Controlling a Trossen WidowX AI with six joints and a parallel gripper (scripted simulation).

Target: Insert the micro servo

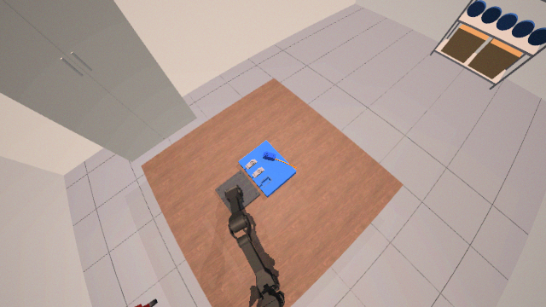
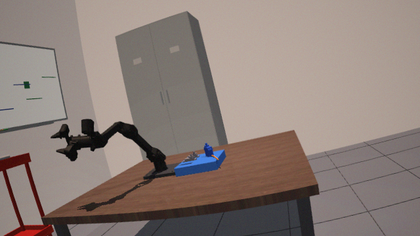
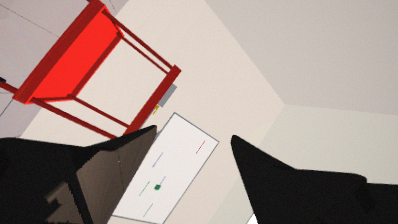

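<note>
Right now my gripper tip is 54 cm short of the blue deck, 62 cm to the right of it and 32 cm above it.
</note>
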